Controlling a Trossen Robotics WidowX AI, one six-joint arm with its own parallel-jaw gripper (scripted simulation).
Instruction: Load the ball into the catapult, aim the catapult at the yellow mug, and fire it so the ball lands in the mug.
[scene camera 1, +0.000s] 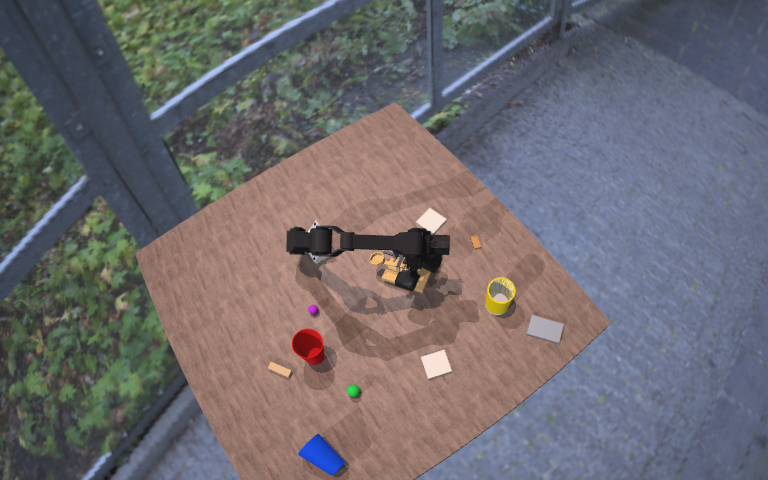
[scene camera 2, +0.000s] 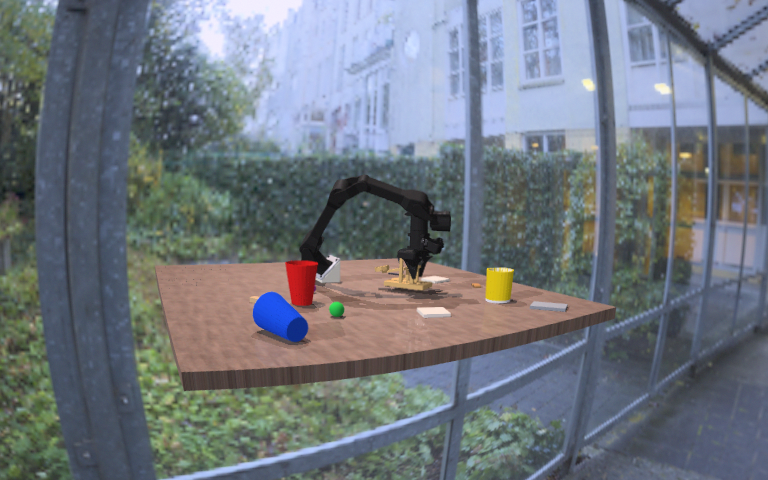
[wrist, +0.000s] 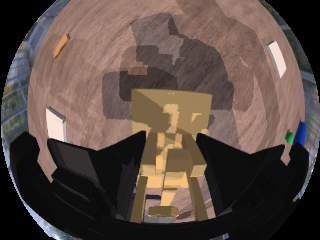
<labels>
My gripper shows in scene camera 1 (415, 274), in scene camera 2 and in the wrist view. A wooden catapult shows in scene camera 1 (395, 265), in scene camera 2 and in the wrist view. One and the same spot on the wooden catapult: (wrist: 171, 159) is (scene camera 2: 420, 265). One and the same spot on my gripper: (wrist: 94, 183) is (scene camera 2: 425, 256).
</labels>
